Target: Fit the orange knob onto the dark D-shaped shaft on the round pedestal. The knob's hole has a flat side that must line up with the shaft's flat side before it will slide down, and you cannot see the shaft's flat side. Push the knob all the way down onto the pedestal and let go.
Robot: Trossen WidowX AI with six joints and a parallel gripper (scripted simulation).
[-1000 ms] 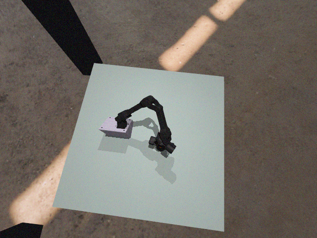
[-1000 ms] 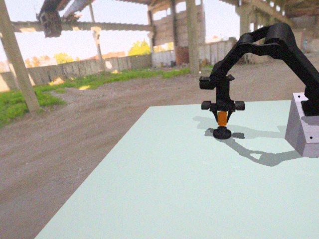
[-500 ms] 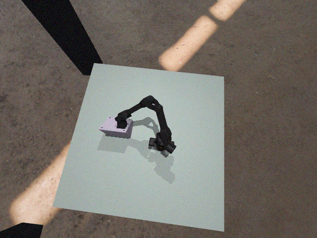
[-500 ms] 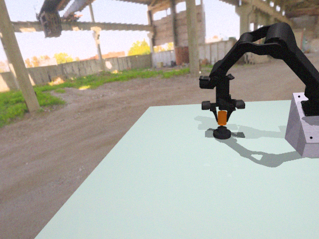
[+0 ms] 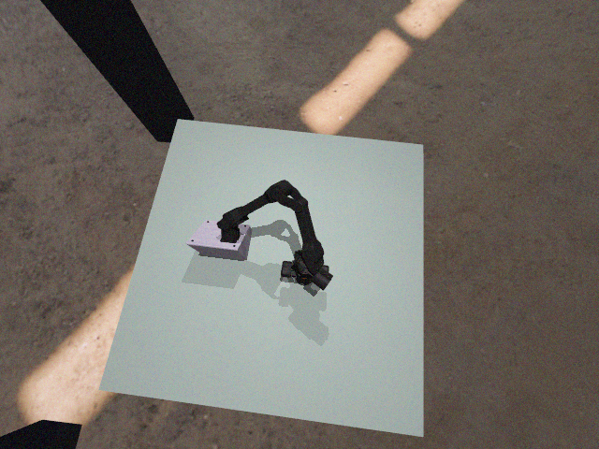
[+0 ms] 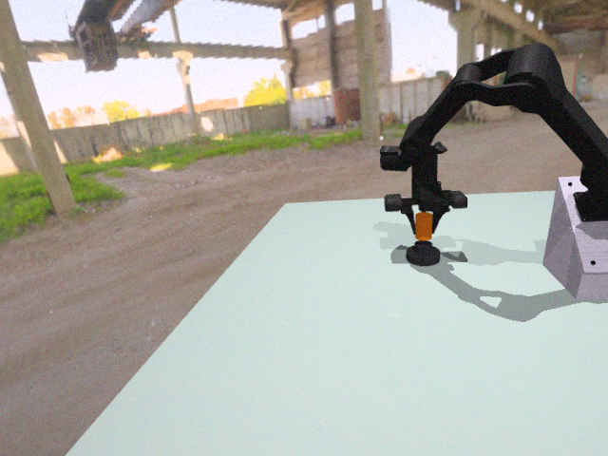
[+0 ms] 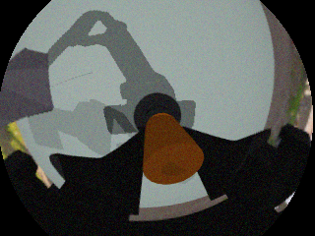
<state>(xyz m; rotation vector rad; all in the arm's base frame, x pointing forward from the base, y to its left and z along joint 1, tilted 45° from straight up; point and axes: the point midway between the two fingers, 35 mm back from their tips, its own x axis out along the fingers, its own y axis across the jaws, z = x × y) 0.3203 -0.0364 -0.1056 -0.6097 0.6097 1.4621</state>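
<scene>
My gripper tip is 20 mm below the orange knob. The rest, counted from my gripper tip: dark round pedestal 40 mm below.
</scene>
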